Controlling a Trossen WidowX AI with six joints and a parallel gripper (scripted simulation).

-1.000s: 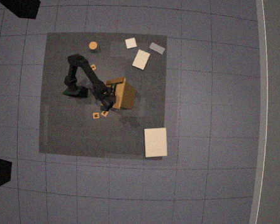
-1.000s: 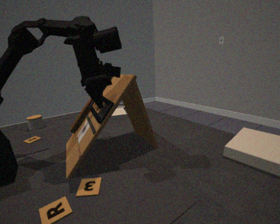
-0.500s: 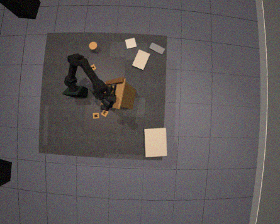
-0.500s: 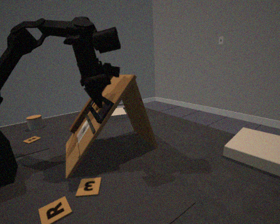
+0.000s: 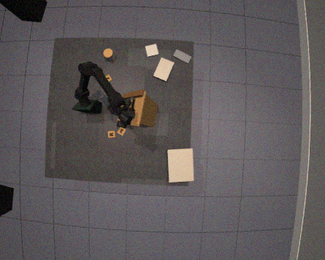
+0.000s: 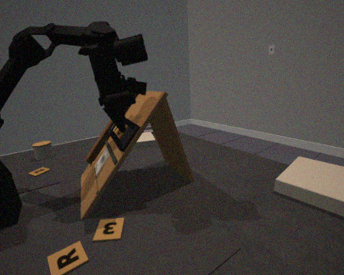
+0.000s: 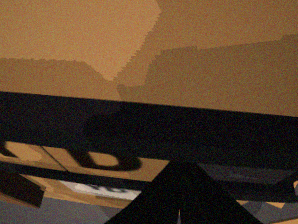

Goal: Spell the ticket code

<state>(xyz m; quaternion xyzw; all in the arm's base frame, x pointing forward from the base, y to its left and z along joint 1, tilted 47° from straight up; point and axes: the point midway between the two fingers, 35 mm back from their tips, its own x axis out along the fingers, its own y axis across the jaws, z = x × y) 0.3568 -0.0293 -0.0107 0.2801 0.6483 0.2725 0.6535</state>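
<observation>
Right now the letter tile d is 3 cm to the left of my gripper tip. Also, from my gripper tip: white ticket 6 cm behind, 5 cm to the left, 8 cm below; letter tile 8 cm behind, 13 cm to the right, 17 cm below; cream slab 18 cm ahead, 46 cm to the left, 16 cm below.
</observation>
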